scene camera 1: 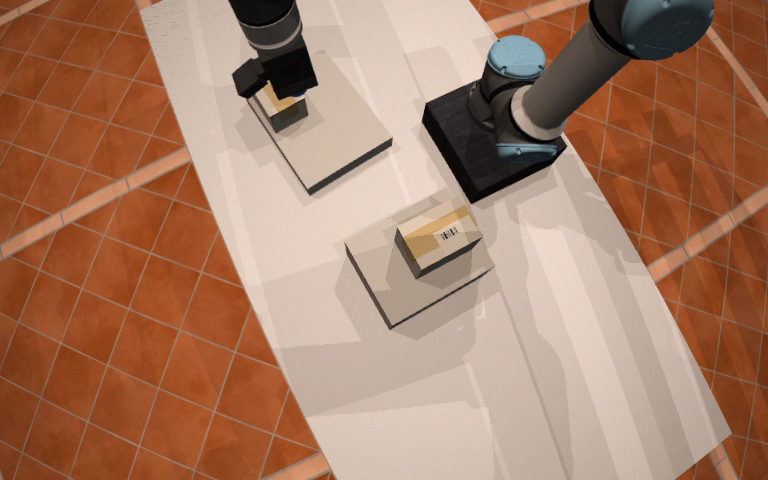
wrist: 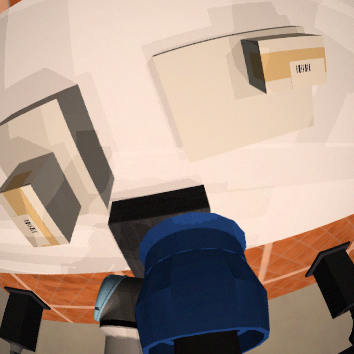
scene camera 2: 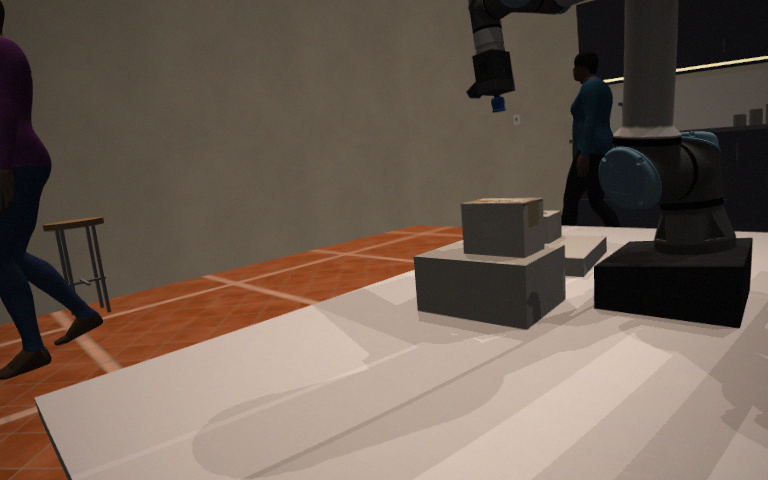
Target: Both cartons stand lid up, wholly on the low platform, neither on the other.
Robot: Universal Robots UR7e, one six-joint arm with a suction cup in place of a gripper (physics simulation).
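Places are measured from the arm's base along level axes (x ahead, y left, z up), in millimetres.
Pixels of known places: end effector, tool point: (wrist: 193, 254) (scene camera 2: 499, 110); arm's base, origin of the base link: (scene camera 2: 694, 247).
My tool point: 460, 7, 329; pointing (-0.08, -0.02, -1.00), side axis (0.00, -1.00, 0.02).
Note:
For each thing: its middle in the pictures, then the offset to it from my tool point, as dx, dy, dz. Level surfaces: height alone.
- low platform, body centre: (wrist: 244, 89) (scene camera 1: 316, 118) (scene camera 2: 553, 252) -49, -168, -408
- taller block, body centre: (scene camera 2: 490, 278) (scene camera 1: 417, 259) (wrist: 51, 157) -138, +262, -372
- white table, its level: dz -432
One carton (scene camera 1: 289, 117) (scene camera 2: 552, 227) (wrist: 280, 64) stands on the low platform (scene camera 1: 339, 150) (scene camera 2: 592, 249) (wrist: 200, 110), near its edge. Tape and a label show on its top in the wrist view. The other carton (scene camera 1: 438, 237) (scene camera 2: 492, 229) (wrist: 55, 200) stands on the taller block (scene camera 1: 390, 300) (scene camera 2: 472, 288) (wrist: 90, 145), with its taped, labelled face up. My suction gripper (scene camera 1: 300, 94) (scene camera 2: 497, 109) (wrist: 192, 222) is open, with nothing on its blue cup. It hangs high above the low platform's area, clear of both cartons. The wrist housing hides part of the first carton in scene camera 1.
The arm's black base block (scene camera 1: 470, 164) (scene camera 2: 668, 288) (wrist: 160, 205) stands beside both platforms on the white table (scene camera 1: 396, 384) (scene camera 2: 283, 407). Two people (scene camera 2: 591, 113) (scene camera 2: 22, 113) and a stool (scene camera 2: 73, 224) are off the table.

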